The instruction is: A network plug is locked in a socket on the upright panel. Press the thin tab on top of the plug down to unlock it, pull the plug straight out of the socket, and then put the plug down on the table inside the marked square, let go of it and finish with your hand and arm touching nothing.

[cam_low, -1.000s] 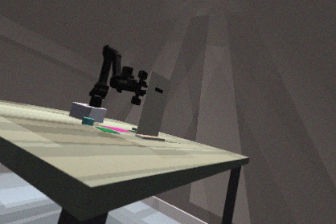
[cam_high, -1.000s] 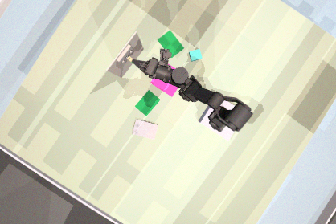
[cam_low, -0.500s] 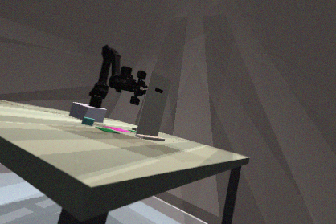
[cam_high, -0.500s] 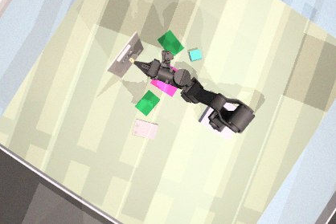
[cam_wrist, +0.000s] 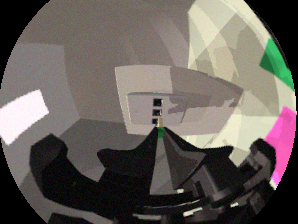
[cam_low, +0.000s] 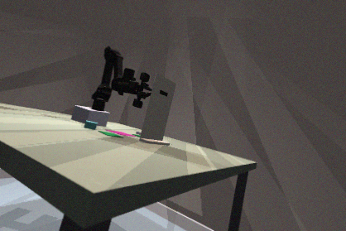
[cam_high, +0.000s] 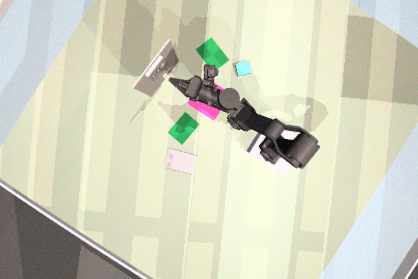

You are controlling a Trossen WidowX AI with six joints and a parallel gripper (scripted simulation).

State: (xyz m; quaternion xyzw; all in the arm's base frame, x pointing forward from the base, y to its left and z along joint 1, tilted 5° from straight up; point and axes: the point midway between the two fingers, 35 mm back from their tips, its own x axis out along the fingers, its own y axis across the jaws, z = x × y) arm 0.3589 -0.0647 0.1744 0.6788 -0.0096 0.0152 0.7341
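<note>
My gripper tip is now 13 cm past the magenta patch, 1 cm to the left of it and 24 cm above it. Round my gripper tip: pale panel 6 cm ahead, 2 cm to the right, 10 cm below; network plug right at my gripper tip.
</note>
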